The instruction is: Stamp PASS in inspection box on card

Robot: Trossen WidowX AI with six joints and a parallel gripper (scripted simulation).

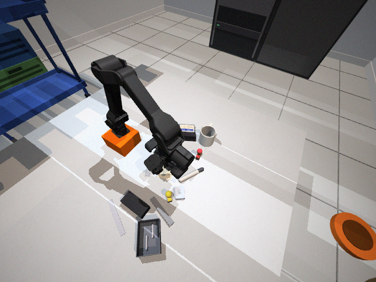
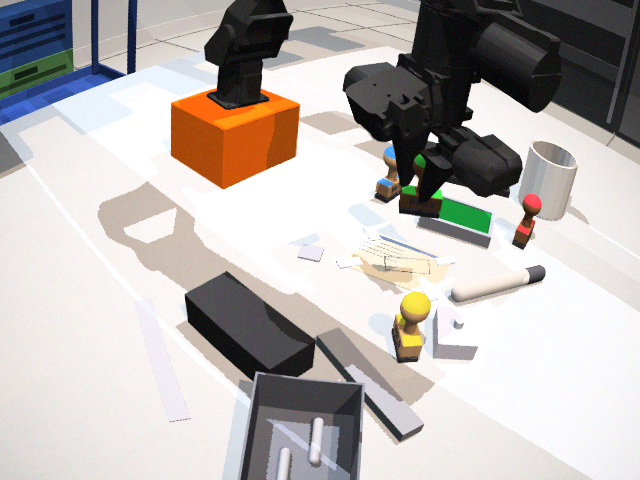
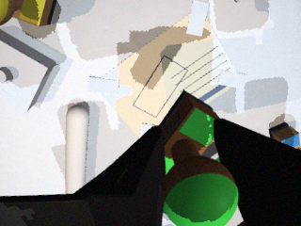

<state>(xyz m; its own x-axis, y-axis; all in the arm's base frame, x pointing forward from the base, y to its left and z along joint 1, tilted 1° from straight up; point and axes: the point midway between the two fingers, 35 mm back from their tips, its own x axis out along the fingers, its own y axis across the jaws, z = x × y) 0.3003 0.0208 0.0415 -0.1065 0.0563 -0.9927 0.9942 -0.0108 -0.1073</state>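
Now: the black block 190 mm to the right of my gripper tip, 70 mm below it and 10 mm ahead of it. The rest, counted from my gripper tip: yellow stamp 90 mm ahead, 70 mm to the right, 70 mm below; then green stamp 10 mm to the left; then card 90 mm below.
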